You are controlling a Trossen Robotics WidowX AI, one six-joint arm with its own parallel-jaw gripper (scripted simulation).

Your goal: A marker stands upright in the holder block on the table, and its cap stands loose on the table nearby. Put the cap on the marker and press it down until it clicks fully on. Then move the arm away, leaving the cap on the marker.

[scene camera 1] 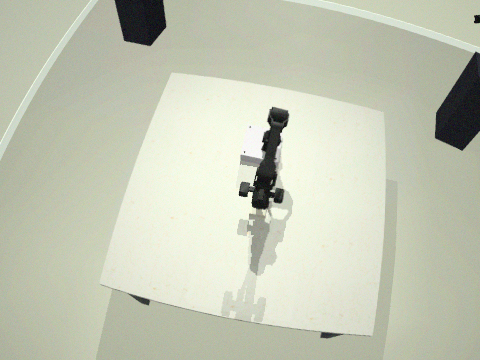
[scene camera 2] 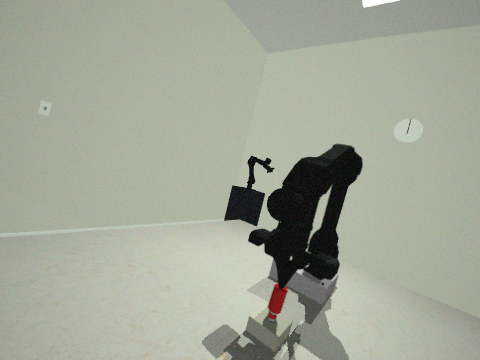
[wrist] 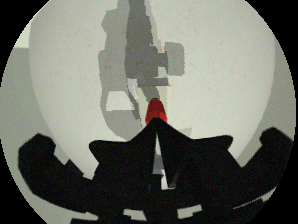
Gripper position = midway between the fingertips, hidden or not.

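Observation:
There is my gripper (scene camera 2: pixel 281 287), and I see it again from the wrist, where my gripper (wrist: pixel 156 120) is visible too.

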